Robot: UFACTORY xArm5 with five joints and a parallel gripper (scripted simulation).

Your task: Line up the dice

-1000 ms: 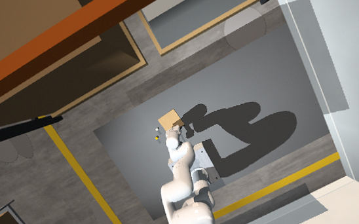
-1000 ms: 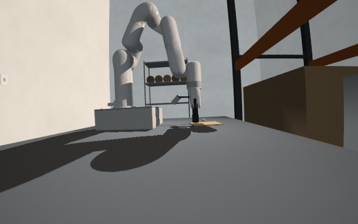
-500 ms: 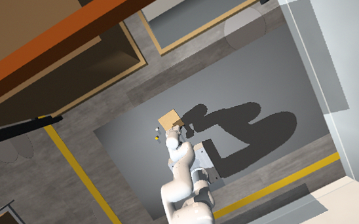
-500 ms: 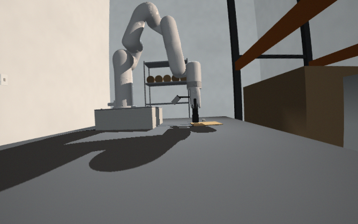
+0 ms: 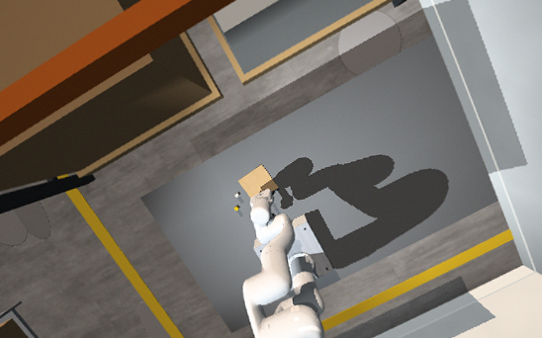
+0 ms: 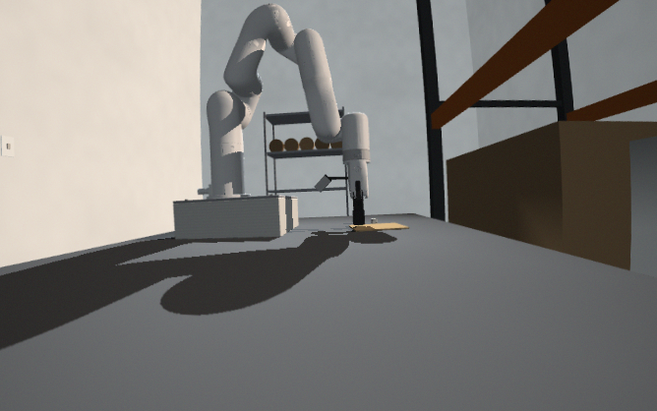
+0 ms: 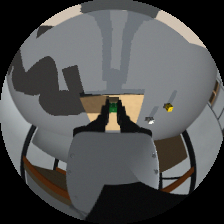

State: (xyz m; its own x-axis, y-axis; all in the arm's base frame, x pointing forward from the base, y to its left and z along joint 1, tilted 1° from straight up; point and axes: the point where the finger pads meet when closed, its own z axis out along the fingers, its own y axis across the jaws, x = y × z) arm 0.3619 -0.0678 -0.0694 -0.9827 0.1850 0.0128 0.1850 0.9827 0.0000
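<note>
Right now the green die is 10 mm below my hand. Round my hand: yellow die 20 mm ahead, 150 mm to the left, 20 mm below; then white die 70 mm ahead, 100 mm to the left, 20 mm below; then tan mat 50 mm ahead, 10 mm to the right, 30 mm below.
</note>
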